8 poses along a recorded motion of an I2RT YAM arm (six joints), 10 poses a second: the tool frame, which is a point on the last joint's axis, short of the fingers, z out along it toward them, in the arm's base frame.
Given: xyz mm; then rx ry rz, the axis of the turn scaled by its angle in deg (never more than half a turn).
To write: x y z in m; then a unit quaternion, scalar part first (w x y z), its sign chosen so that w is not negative. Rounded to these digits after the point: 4 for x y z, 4 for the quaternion.
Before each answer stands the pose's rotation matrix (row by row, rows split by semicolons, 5 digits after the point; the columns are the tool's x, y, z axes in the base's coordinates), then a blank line. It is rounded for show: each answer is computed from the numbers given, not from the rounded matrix.
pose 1, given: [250.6 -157.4 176.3 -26.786 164.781 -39.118]
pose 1, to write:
-0.94039 -0.26474 0.21350; -0.33245 0.84794 -0.41288; -0.07173 -0.45924 -0.88541

[0.2506 -0.1574 0.1763 0.0744 -0.1558 0.9584 -0.2275]
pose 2, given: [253.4 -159.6 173.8 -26.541 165.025 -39.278]
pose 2, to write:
-0.94198 -0.26256 0.20912; -0.32861 0.84835 -0.41512; -0.06841 -0.45975 -0.88541

[0.2534 -0.1596 0.1738 0.0724 -0.1542 0.9586 -0.2282]
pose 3, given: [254.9 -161.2 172.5 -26.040 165.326 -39.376]
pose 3, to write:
-0.94446 -0.25769 0.20395; -0.32196 0.84997 -0.41700; -0.06590 -0.45951 -0.88573

[0.2549 -0.1612 0.1725 0.0703 -0.1511 0.9592 -0.2285]
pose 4, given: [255.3 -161.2 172.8 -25.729 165.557 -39.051]
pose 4, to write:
-0.94583 -0.25501 0.20092; -0.31792 0.85293 -0.41406; -0.06578 -0.45551 -0.88780

[0.2553 -0.1612 0.1728 0.0695 -0.1492 0.9600 -0.2264]
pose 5, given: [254.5 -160.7 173.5 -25.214 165.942 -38.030]
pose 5, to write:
-0.94779 -0.25082 0.19695; -0.31156 0.86008 -0.40398; -0.06807 -0.44425 -0.89332

[0.2545 -0.1607 0.1735 0.0689 -0.1462 0.9619 -0.2205]
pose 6, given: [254.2 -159.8 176.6 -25.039 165.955 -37.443]
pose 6, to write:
-0.94797 -0.24921 0.19809; -0.31013 0.86345 -0.39785; -0.07189 -0.43858 -0.89581

[0.2542 -0.1598 0.1766 0.0701 -0.1453 0.9627 -0.2172]
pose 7, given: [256.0 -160.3 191.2 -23.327 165.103 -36.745]
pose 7, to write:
-0.94989 -0.22788 0.21396; -0.29711 0.87089 -0.39151; -0.09712 -0.43546 -0.89495

[0.2560 -0.1603 0.1912 0.0807 -0.1362 0.9638 -0.2145]
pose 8, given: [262.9 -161.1 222.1 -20.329 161.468 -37.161]
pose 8, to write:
-0.94482 -0.18220 0.27223; -0.28287 0.87289 -0.39754; -0.16520 -0.45261 -0.87627

[0.2629 -0.1611 0.2221 0.1138 -0.1210 0.9610 -0.2212]
